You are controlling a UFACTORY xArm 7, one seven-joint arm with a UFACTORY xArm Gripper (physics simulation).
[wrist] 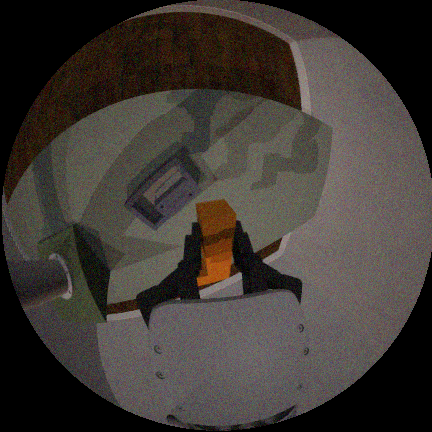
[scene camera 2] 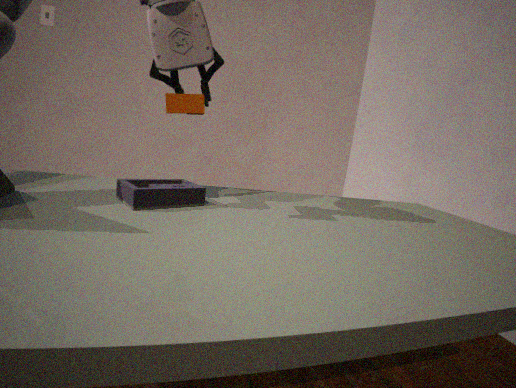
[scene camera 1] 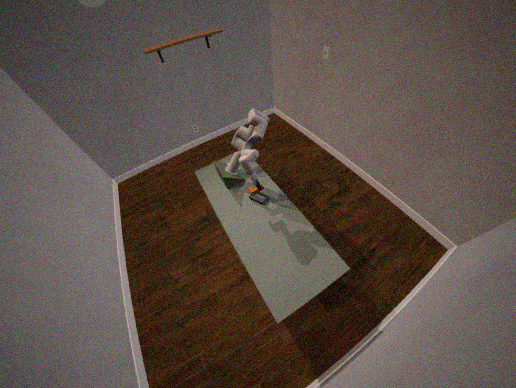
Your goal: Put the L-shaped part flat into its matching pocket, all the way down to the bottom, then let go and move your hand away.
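Where they show: gripper, fingertip midpoint: [wrist: 215, 229] [scene camera 1: 260, 188]; arm's base at its link origin: [wrist: 60, 275] [scene camera 1: 231, 171].
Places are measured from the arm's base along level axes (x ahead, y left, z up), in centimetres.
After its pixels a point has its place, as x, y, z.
Observation:
The orange L-shaped part [scene camera 1: 255, 189] {41.6, 2.1, 12.0} [scene camera 2: 184, 104] {39.3, -1.8, 9.9} [wrist: 216, 227] {41.7, 7.8, 12.1} is held between the fingers of my gripper [scene camera 2: 193, 98] {42.1, 5.9, 10.2} [wrist: 215, 229] {42.1, 5.9, 10.2}. The gripper is shut on it and holds it well above the table. The dark purple tray with the pocket [scene camera 1: 258, 198] {39.4, 4.4, -4.8} [scene camera 2: 169, 198] {38.4, 1.4, -6.3} [wrist: 175, 208] {38.8, 2.3, -4.6} stands on the table, below the part in the scene camera 2 view. In the wrist view the tray is up and left of the part, turned at an angle to it. The pocket is open at the top; its floor is partly hidden in scene camera 2.
The pale green table top [scene camera 1: 270, 270] {93.0, -22.3, -8.2} [scene camera 2: 280, 280] {48.6, -25.2, -8.2} [wrist: 285, 210] {81.7, -17.5, -8.2} carries the tray and shadows of the arm. A dark green base block [scene camera 1: 227, 176] {8.7, -7.1, 5.1} [wrist: 90, 270] {11.0, -3.5, -2.1} stands under the arm's foot. Brown wooden floor [scene camera 1: 175, 280] surrounds the table.

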